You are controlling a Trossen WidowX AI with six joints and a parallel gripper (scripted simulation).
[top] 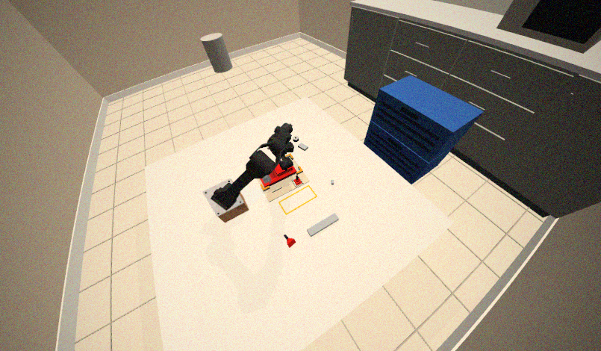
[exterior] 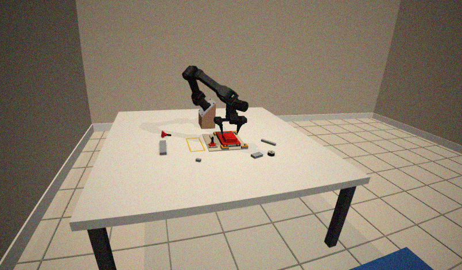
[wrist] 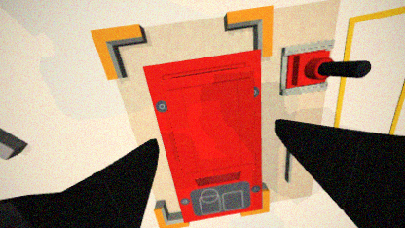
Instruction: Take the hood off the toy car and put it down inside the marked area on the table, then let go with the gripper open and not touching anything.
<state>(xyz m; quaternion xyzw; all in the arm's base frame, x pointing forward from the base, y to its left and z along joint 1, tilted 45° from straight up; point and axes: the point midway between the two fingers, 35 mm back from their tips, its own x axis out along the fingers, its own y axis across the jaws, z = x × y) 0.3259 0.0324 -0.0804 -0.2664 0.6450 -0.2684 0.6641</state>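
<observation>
My gripper tip is 20 mm above the red hood. Also, from my gripper tip: dark ring 190 mm to the left, 180 mm ahead, 60 mm below; long grey bar 390 mm to the right, 60 mm below, 20 mm ahead.
</observation>
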